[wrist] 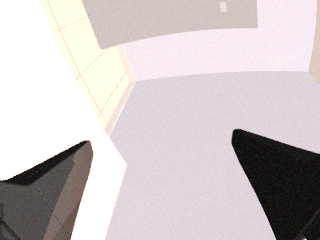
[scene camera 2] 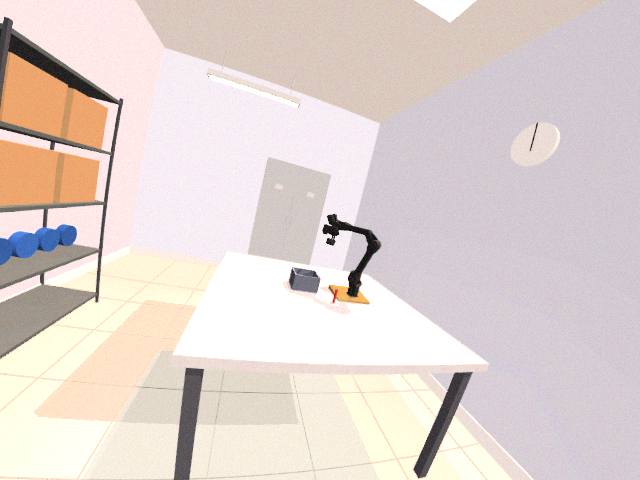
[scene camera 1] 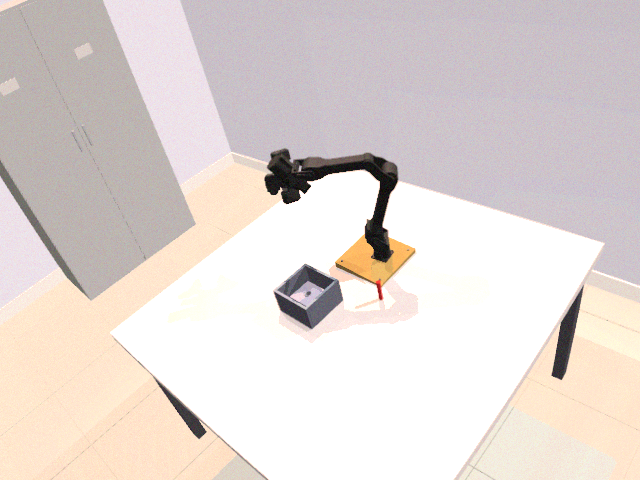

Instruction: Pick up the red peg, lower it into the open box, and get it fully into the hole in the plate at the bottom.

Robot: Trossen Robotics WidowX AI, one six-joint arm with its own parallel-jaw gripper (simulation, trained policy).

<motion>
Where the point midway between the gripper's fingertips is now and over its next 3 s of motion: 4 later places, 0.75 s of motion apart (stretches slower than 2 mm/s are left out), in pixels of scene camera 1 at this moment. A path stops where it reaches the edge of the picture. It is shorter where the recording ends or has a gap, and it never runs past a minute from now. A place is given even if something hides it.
The gripper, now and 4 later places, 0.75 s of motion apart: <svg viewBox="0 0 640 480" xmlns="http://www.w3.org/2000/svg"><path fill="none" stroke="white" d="M278 173L284 230L338 267L370 289L377 295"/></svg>
</motion>
